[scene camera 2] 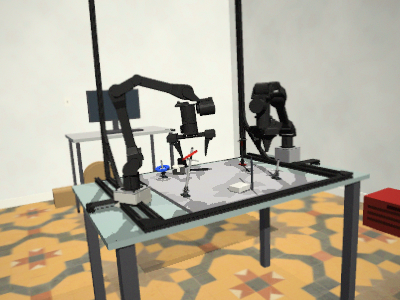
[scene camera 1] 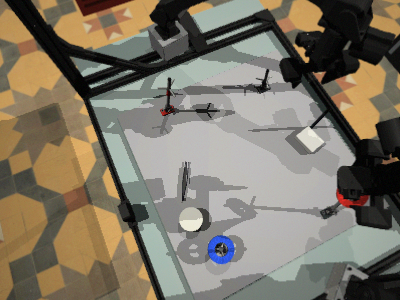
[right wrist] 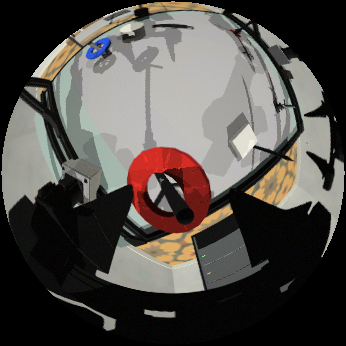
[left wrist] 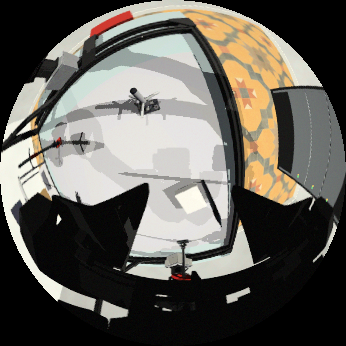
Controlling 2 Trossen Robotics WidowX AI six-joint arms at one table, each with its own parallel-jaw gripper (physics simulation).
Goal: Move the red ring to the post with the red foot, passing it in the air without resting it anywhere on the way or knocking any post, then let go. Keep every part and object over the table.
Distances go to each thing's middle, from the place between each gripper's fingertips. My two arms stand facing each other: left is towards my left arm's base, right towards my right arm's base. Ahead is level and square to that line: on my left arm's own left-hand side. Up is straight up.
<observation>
Right now my right hand is 10 mm to the left of the red ring (right wrist: 186,171), 10 mm below it and 10 mm past it. Round my right hand: tall post (right wrist: 184,215): 50 mm below, 20 mm behind, 10 mm to the right.
Right now the red ring is 11 cm behind my left hand, 29 cm to the right of it and 1 cm above it. Round my left hand: tall post (12 cm behind, 30 cm to the right, 4 cm below).
</observation>
